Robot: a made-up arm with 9 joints. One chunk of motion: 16 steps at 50 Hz.
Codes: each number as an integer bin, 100 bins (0 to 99) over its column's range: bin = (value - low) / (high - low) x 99, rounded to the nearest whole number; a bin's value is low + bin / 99 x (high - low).
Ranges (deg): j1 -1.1..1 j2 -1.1..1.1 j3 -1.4..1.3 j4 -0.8..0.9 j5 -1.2..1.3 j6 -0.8..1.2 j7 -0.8..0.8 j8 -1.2..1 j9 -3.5..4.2
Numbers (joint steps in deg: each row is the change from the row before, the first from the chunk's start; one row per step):
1: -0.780 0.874 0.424 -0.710 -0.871 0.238 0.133 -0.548 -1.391
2: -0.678 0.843 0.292 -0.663 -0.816 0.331 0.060 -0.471 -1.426
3: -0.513 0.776 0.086 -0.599 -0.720 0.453 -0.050 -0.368 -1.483
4: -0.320 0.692 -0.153 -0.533 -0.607 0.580 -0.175 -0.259 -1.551
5: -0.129 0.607 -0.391 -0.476 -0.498 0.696 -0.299 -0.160 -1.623
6: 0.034 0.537 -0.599 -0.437 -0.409 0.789 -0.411 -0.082 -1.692
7: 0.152 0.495 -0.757 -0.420 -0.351 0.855 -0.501 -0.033 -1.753
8: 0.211 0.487 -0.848 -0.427 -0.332 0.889 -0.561 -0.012 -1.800
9: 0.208 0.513 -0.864 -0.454 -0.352 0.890 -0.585 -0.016 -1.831
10: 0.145 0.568 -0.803 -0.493 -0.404 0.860 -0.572 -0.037 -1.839
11: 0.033 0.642 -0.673 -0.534 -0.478 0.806 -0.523 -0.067 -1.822
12: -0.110 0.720 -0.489 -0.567 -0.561 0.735 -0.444 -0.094 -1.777
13: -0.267 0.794 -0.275 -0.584 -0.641 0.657 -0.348 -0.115 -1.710
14: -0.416 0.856 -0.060 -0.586 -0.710 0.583 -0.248 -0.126 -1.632
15: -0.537 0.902 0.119 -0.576 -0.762 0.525 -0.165 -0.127 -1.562
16: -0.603 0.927 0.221 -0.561 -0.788 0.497 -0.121 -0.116 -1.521
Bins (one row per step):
1: 15 89 67 5 13 51 58 29 27
2: 20 87 62 8 15 56 53 33 27
3: 28 84 54 12 19 62 46 37 26
4: 37 81 46 16 23 68 39 42 25
5: 46 77 37 19 28 74 31 47 24
6: 53 74 29 21 31 79 24 50 23
7: 59 72 24 22 34 82 19 53 22
8: 62 71 20 22 34 84 15 53 22
9: 62 73 20 20 34 84 13 53 21
10: 59 75 22 18 32 82 14 52 21
11: 53 78 27 15 29 79 17 51 22
12: 47 82 33 14 25 76 22 50 22
13: 39 85 41 13 22 72 28 49 23
14: 32 88 49 12 19 68 34 48 24
15: 27 90 56 13 17 66 39 48 25
16: 23 91 59 14 16 64 42 49 25

